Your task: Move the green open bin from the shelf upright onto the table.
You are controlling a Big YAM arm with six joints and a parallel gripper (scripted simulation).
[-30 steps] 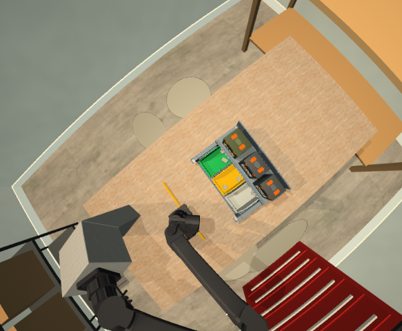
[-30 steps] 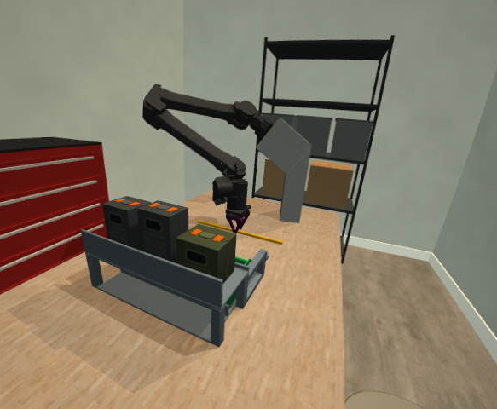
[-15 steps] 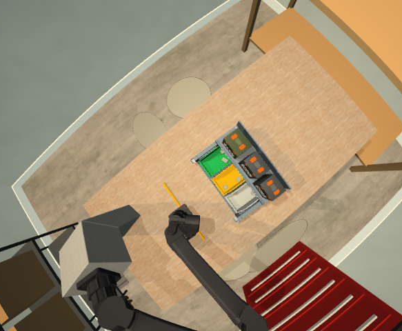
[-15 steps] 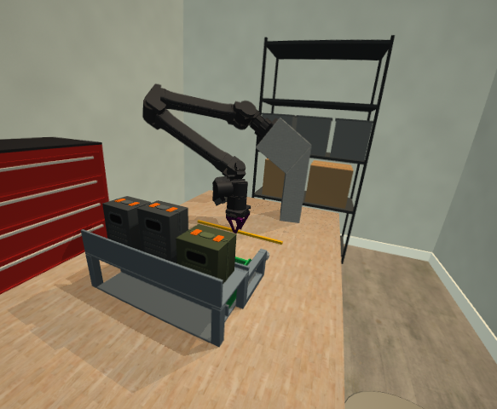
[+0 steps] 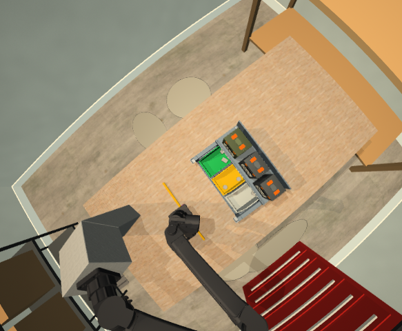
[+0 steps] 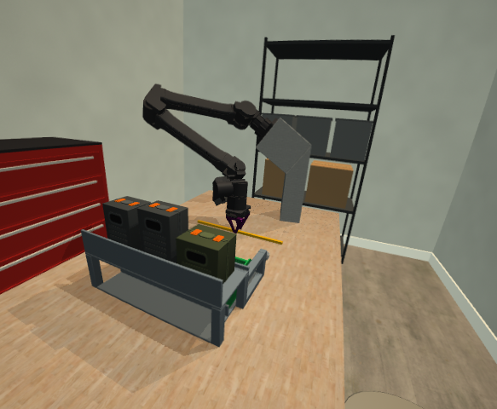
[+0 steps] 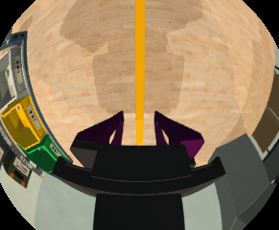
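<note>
Now: the thin yellow bar 10 mm below my hand. From my hand the other things lie so: green open bin (310 mm ahead, 100 mm to the left, 30 mm above); yellow bin (310 mm ahead, 30 mm above, 10 mm to the right); pale grey bin (300 mm ahead, 120 mm to the right, 30 mm above).
</note>
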